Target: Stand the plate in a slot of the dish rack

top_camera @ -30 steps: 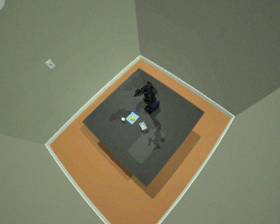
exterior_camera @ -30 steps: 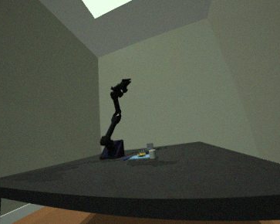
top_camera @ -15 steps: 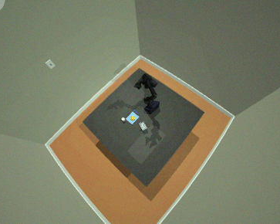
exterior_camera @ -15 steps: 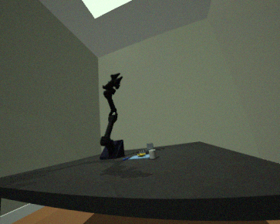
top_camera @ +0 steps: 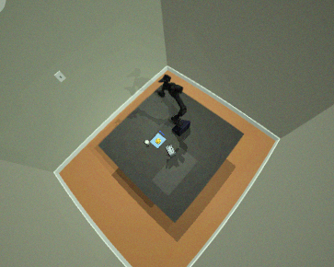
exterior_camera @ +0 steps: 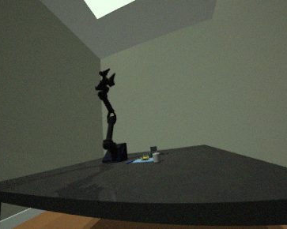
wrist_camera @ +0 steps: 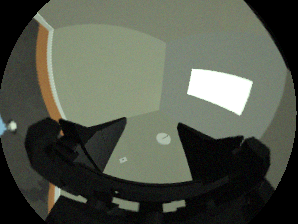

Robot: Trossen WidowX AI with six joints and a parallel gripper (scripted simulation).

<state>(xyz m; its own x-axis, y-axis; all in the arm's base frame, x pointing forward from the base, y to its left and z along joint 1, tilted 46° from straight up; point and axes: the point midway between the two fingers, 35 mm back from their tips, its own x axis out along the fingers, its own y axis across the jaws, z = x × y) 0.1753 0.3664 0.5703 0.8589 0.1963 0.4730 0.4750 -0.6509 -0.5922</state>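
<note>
My gripper tip is now 770 mm above the yellow plate, 190 mm short of it and 40 mm to the right of it. From my gripper tip the other things lie so: light blue mat 780 mm below, 190 mm ahead, 30 mm to the left; then white cup 760 mm below, 290 mm ahead, 50 mm to the right; then dish rack 760 mm below, 230 mm to the left, 200 mm ahead.
</note>
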